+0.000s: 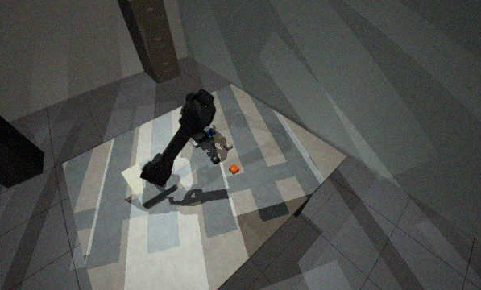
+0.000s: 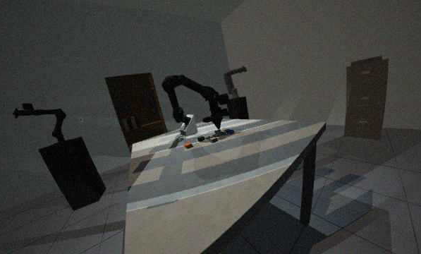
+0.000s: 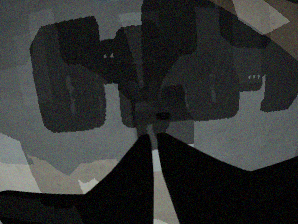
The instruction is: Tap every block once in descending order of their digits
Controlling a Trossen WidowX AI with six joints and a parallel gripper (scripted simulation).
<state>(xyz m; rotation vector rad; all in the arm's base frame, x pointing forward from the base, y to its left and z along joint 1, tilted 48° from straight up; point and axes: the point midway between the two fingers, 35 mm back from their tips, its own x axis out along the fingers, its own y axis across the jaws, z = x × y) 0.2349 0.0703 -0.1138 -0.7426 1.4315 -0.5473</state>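
The white block lies 1 cm behind my gripper tip, 1 cm to the right of it and 1 cm below it. The rest, counted from my gripper tip: black block 2 cm ahead, 15 cm to the right, 1 cm below; blue block 10 cm ahead, 2 cm to the left, 1 cm below; grey block 12 cm ahead, 12 cm to the right, 1 cm below.
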